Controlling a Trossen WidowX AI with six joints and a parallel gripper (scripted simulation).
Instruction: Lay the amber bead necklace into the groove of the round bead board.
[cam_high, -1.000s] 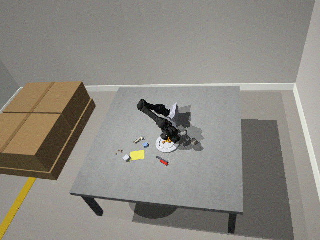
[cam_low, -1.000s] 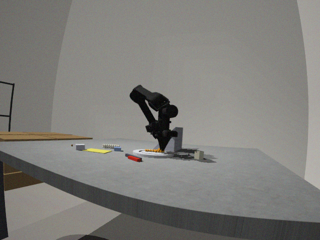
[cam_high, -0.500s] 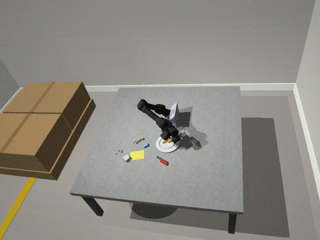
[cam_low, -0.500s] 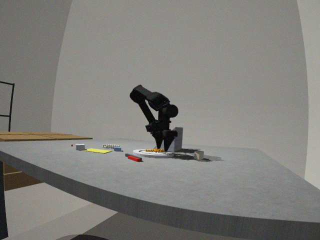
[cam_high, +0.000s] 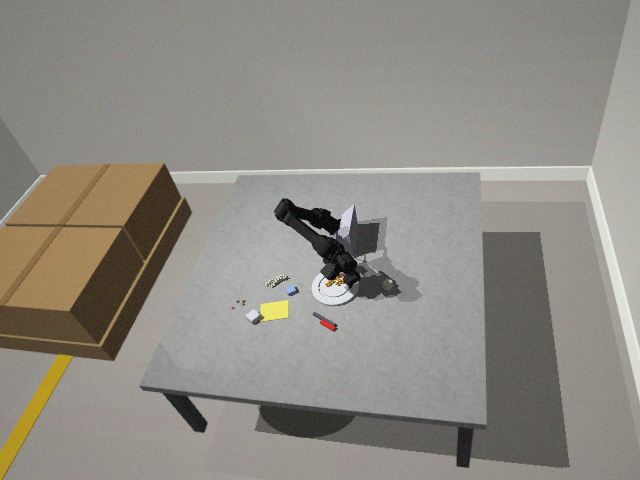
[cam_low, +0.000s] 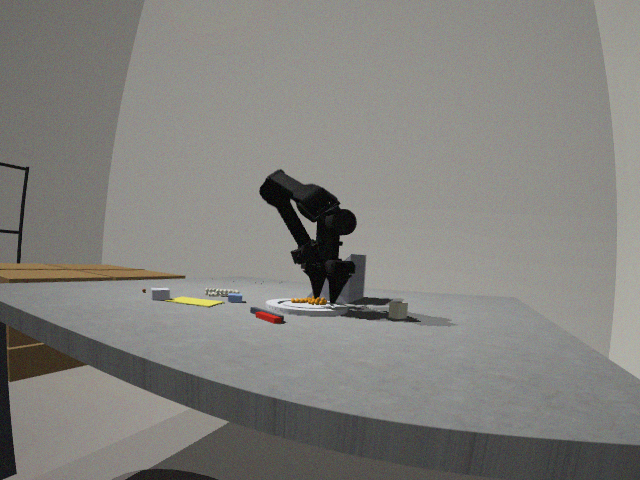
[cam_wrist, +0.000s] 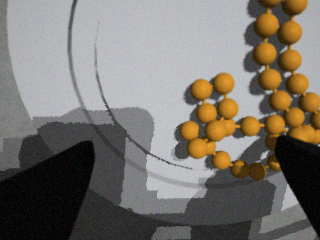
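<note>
My gripper tip is 40 mm to the left of the round bead board, 20 mm short of it and 10 mm above it. From my gripper tip the other things lie so: blue cube 220 mm to the right, 60 mm ahead, 10 mm below; cream cube 180 mm to the left; red-handled tool 200 mm ahead, 40 mm to the right, 20 mm below.
</note>
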